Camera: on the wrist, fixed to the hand. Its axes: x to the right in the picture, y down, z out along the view.
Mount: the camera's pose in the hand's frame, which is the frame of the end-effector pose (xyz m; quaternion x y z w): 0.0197 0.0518 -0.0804 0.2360 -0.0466 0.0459 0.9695
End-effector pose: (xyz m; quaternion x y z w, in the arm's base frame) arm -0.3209 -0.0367 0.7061 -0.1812 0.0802 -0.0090 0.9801
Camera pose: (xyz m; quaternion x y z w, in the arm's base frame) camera -0.3150 -0.0177 0.6105 0.0589 0.0383 0.0258 0.9972
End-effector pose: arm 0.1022 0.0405 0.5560 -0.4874 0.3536 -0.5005 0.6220
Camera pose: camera 0.0469 0.0024 0.4851 -0.3329 0.2181 -0.5175 0.7576
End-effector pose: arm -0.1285 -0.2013 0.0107 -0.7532 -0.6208 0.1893 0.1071
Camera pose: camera -0.0454 -0.1868 0.0600 -0.7247 -0.5276 0.3701 0.2440
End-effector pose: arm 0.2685 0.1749 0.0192 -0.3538 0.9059 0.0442 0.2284
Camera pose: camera 0.1908 0.1819 0.0779 -0.2455 0.8944 -0.1440 0.3451
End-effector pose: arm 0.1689 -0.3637 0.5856 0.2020 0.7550 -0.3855 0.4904
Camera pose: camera 0.1487 -0.2702 0.5659 0.3283 0.6089 -0.5389 0.4807
